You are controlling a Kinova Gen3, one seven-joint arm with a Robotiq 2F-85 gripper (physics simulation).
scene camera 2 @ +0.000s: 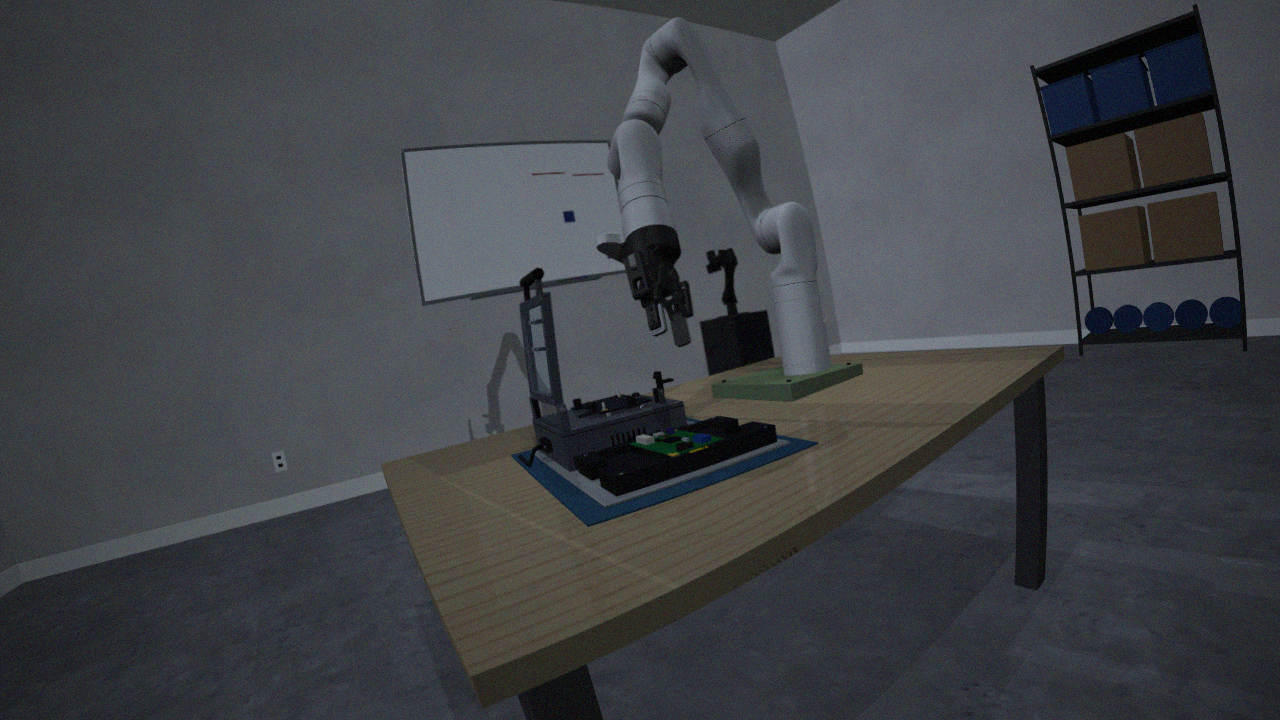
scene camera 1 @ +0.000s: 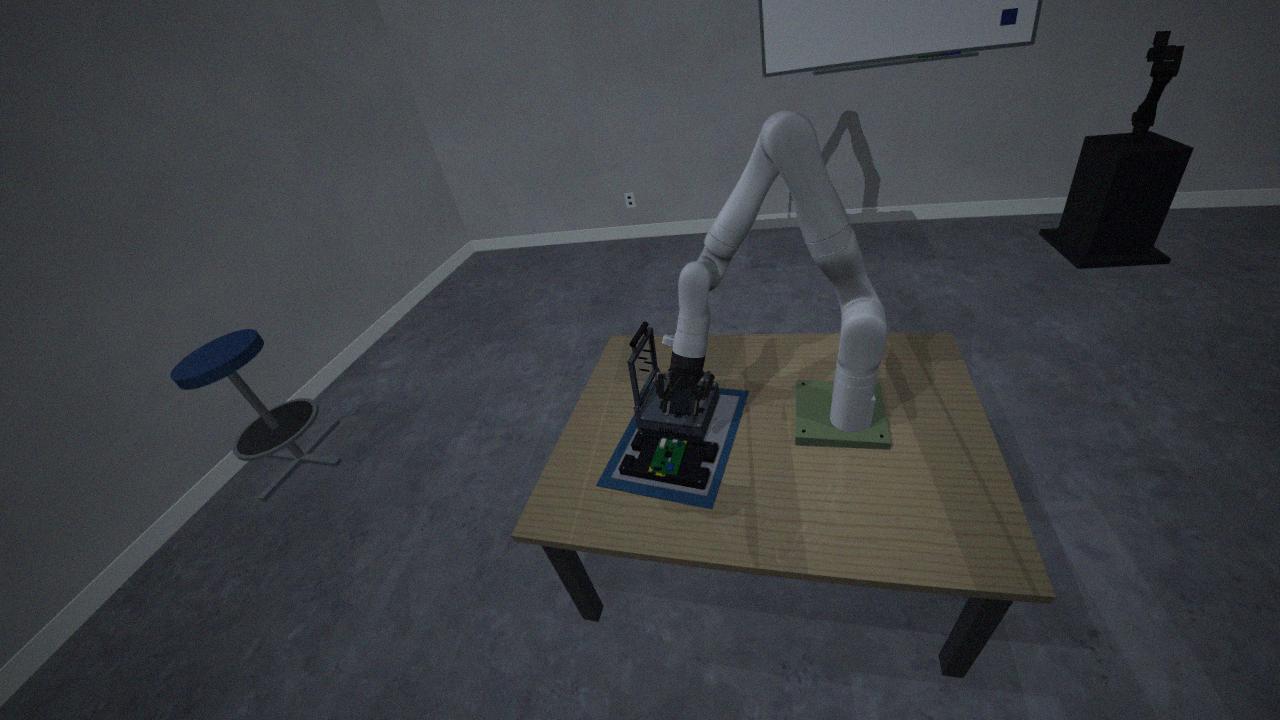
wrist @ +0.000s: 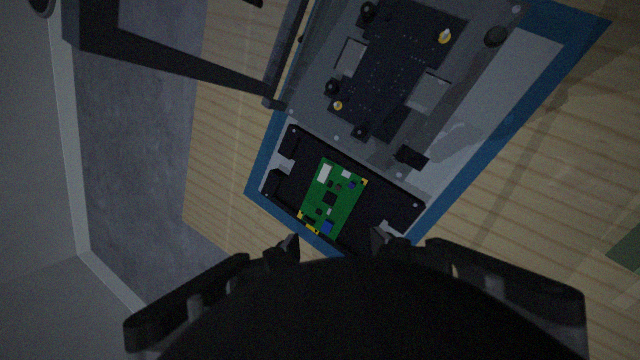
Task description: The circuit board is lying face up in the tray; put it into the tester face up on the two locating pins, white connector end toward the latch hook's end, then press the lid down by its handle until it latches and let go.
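Frame: origin at the arm's base, x ahead, y down, z left, level; centimetres.
Seen in the pictures: gripper, fingertip midpoint: (scene camera 2: 671,339) (scene camera 1: 679,413) (wrist: 334,242); arm's base, origin of the base link: (scene camera 2: 806,371) (scene camera 1: 848,419).
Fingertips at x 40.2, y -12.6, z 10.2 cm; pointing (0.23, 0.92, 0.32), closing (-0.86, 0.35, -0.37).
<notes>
Pixels of each thing's top centre, then the offset from my fingertips to it. "spot": a spot on its surface instead. Level surfaces: height alone.
- green circuit board, middle of its top: (scene camera 2: 673,435) (wrist: 327,202) (scene camera 1: 667,453) dx +4.3, dy +11.4, dz +2.4 cm
- grey tester, surface spot: (scene camera 2: 572,443) spot: dx +13.1, dy +10.9, dz -7.9 cm
- handle, middle of its top: (scene camera 2: 530,272) (scene camera 1: 638,331) dx +10.5, dy -12.9, dz -16.3 cm
- small upright black hook, middle of its top: (wrist: 412,159) (scene camera 2: 661,369) dx -3.2, dy +4.5, dz -7.8 cm
- blue-bordered mat, its level: dy +15.0 cm
- wooden table, its level: dy +15.2 cm
The green circuit board (scene camera 1: 668,456) (scene camera 2: 684,442) (wrist: 319,200) lies face up in the black tray (scene camera 1: 637,467) (scene camera 2: 635,474) (wrist: 380,207). In the wrist view its white connector is at the end nearer the tester. The grey tester (scene camera 1: 666,428) (scene camera 2: 572,443) (wrist: 312,85) stands beside the tray, its two locating pins (wrist: 444,36) (wrist: 338,105) bare. Its lid (scene camera 1: 633,385) (scene camera 2: 552,349) stands upright, handle (scene camera 2: 532,276) on top. A small upright black hook (scene camera 2: 660,385) shows at the tester's other side. My gripper (scene camera 1: 684,402) (scene camera 2: 670,336) (wrist: 334,242) is open and empty, high above the tester and tray area.
Tester and tray stand on a blue-bordered mat (scene camera 1: 729,447) (scene camera 2: 586,516) (wrist: 560,25) on the wooden table (scene camera 1: 805,528) (scene camera 2: 554,582). The raised lid frame stands close beside my gripper in scene camera 1. The arm's green base plate (scene camera 1: 814,411) (scene camera 2: 760,388) is at the table's other side.
</notes>
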